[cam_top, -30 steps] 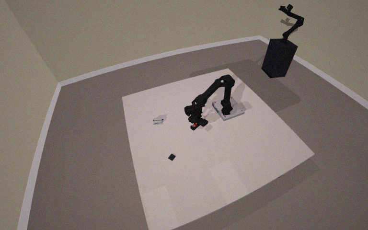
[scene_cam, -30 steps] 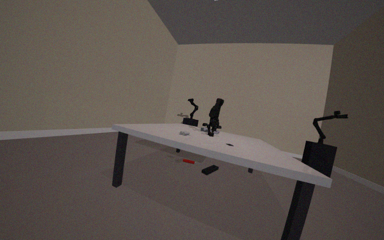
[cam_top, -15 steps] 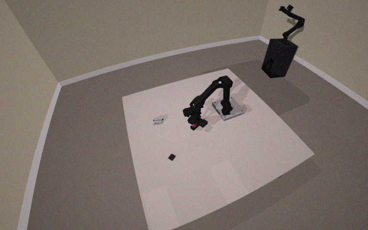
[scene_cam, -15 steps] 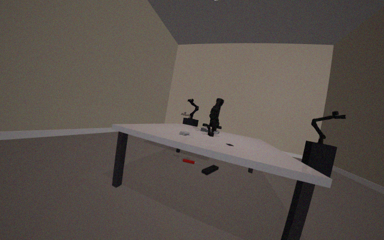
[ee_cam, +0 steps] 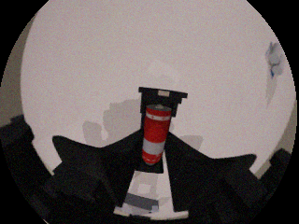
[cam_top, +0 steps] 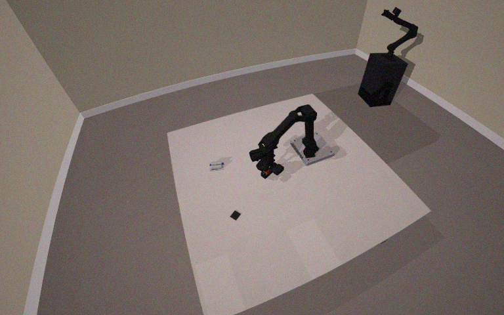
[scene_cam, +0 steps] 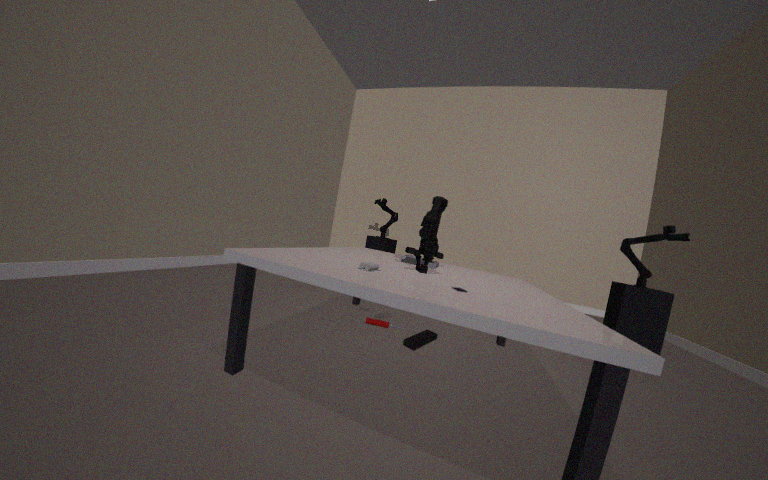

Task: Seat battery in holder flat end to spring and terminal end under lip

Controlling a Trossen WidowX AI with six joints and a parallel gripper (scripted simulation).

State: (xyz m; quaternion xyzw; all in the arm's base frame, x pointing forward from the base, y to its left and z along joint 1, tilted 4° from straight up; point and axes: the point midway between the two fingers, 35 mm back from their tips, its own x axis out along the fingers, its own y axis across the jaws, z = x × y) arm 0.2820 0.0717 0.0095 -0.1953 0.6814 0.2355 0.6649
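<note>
My gripper tip is 10 mm below the battery. Also, from my gripper tip: black square 250 mm to the left, 230 mm ahead, 10 mm below; then red screwdriver 330 mm ahead, 200 mm below, 20 mm to the left.
</note>
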